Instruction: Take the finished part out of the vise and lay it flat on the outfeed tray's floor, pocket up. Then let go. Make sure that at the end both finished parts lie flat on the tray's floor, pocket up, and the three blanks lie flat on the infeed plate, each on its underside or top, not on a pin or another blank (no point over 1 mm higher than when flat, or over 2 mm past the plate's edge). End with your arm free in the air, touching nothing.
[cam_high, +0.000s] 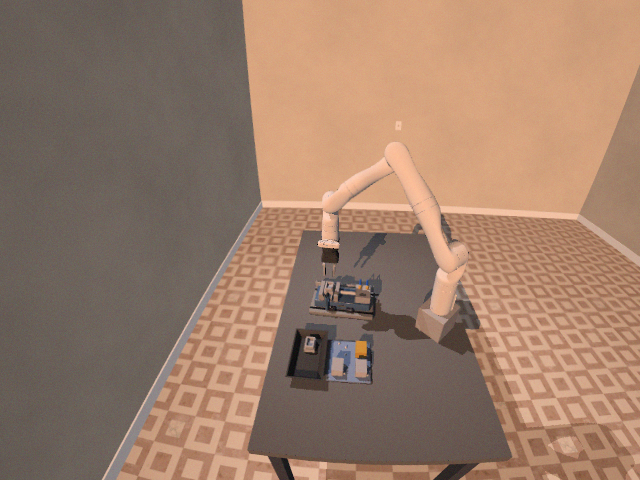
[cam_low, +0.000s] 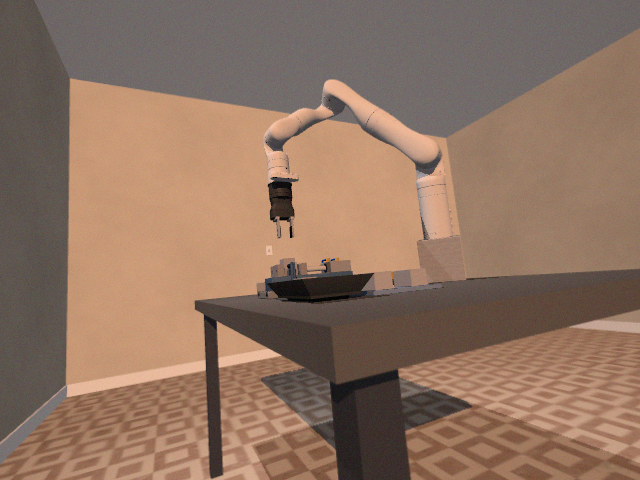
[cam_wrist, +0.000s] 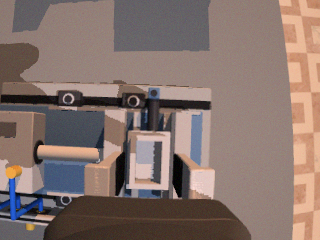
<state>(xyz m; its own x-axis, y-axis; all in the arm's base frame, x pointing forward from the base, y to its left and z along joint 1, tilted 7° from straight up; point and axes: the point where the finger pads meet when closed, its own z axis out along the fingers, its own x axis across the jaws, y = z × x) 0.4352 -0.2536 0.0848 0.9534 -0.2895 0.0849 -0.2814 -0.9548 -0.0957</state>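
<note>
The vise lies 160 mm below my hand, 70 mm behind it and 10 mm to the left of it. Also, from my hand: blue fixture plate 350 mm to the left, 200 mm below, 30 mm behind; orange block 310 mm to the left, 170 mm below, 90 mm behind.
</note>
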